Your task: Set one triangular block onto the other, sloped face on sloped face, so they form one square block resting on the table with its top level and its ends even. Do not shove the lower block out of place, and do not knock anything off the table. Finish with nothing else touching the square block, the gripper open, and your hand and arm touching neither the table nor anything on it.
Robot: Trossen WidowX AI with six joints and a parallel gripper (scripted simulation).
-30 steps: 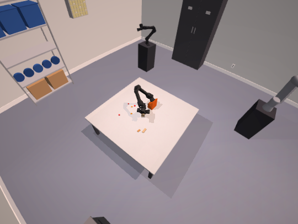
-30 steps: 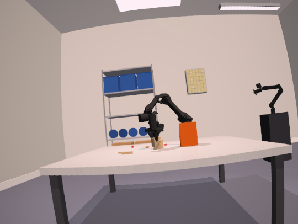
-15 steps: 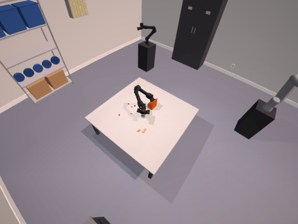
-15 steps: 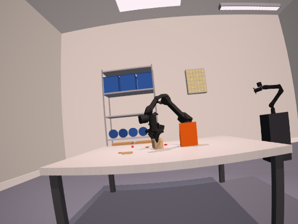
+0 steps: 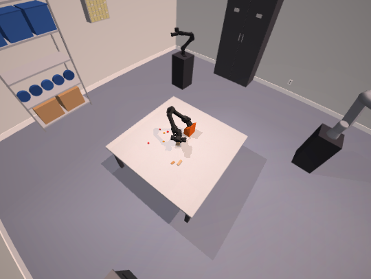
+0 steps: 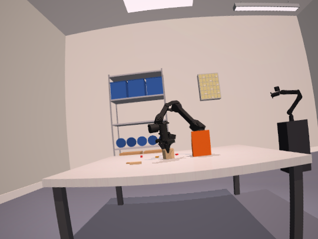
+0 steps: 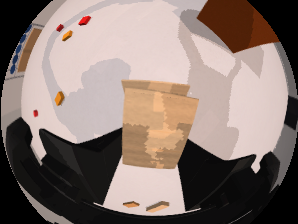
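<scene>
Right now the wedge block is 1 cm above my gripper tip.
</scene>
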